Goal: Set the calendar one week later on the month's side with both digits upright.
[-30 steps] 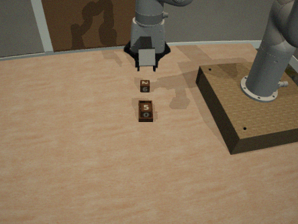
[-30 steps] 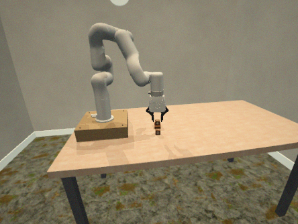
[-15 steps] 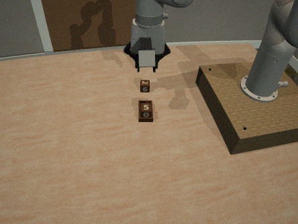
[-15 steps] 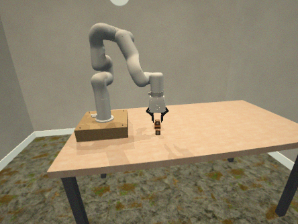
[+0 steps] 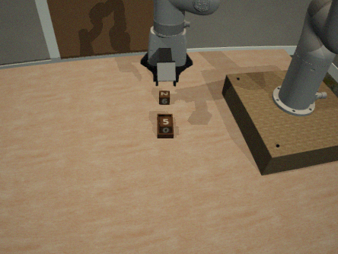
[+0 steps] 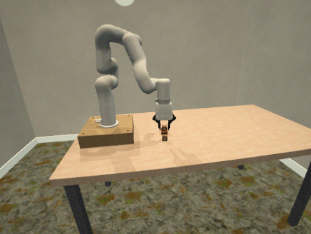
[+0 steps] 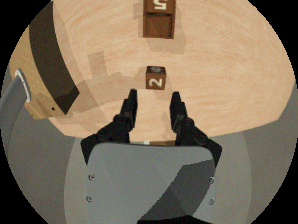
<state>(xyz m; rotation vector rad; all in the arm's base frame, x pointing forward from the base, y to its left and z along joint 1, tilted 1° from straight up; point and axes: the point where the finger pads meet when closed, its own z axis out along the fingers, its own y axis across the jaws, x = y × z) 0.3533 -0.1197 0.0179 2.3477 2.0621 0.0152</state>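
Now: hand 70 mm above the cube. Round my hand: brown tray (110 mm to the left, 80 mm below, 10 mm ahead).
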